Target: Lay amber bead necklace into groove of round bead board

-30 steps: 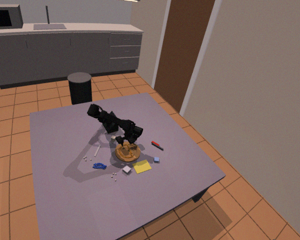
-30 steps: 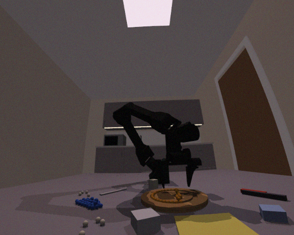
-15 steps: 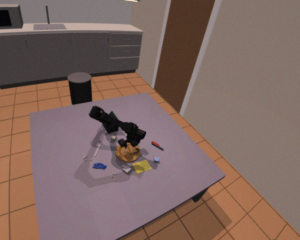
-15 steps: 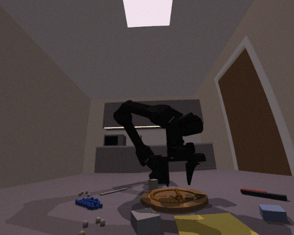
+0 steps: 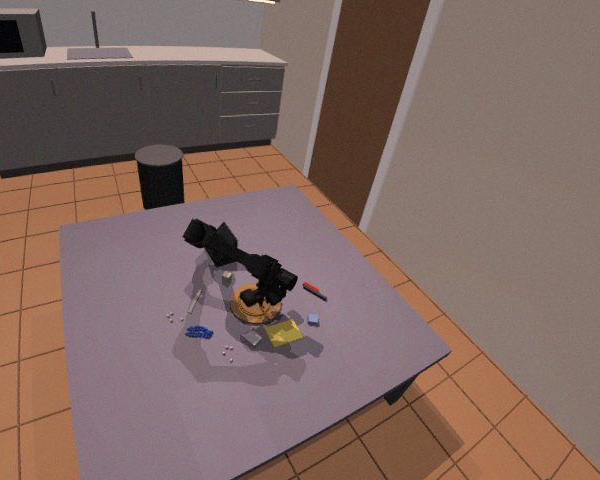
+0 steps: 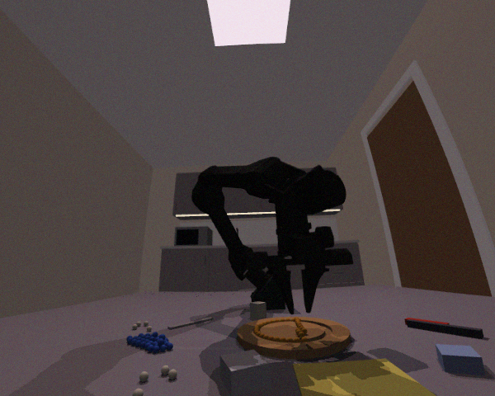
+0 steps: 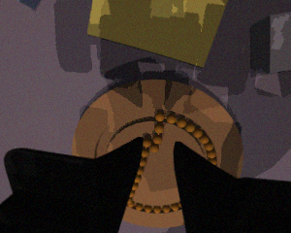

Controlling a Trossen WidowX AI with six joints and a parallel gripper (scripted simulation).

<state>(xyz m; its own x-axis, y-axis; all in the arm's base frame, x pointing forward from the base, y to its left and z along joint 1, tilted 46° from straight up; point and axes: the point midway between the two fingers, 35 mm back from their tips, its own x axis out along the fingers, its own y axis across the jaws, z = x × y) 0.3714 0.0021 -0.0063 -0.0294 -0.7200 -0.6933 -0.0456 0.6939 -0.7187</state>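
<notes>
The round wooden bead board lies 5 cm behind my gripper tip and 4 cm below it. The rest, counted from my gripper tip: blue block 13 cm ahead, 15 cm to the left, 4 cm below; then grey block 10 cm ahead, 10 cm to the right, 4 cm below; then yellow pad 12 cm ahead, 2 cm to the left, 5 cm below.
</notes>
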